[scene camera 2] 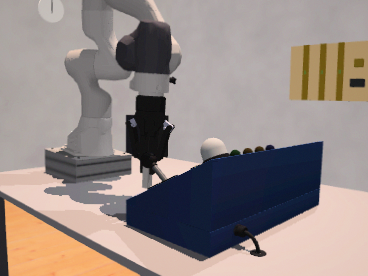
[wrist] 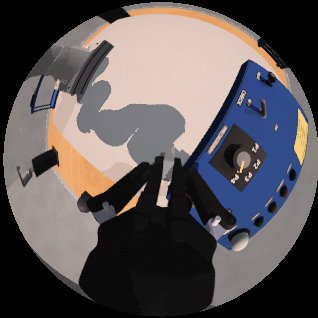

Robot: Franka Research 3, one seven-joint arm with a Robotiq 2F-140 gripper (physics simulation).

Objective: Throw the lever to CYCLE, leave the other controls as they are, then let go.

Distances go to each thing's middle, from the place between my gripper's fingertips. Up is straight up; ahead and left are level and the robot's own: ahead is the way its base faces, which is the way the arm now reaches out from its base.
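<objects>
There is the blue control console [scene camera 2: 230, 198], and measured from my hand it sits 130 mm to the left of it and 210 mm ahead of it. The console is also 40 mm above my hand.
</objects>
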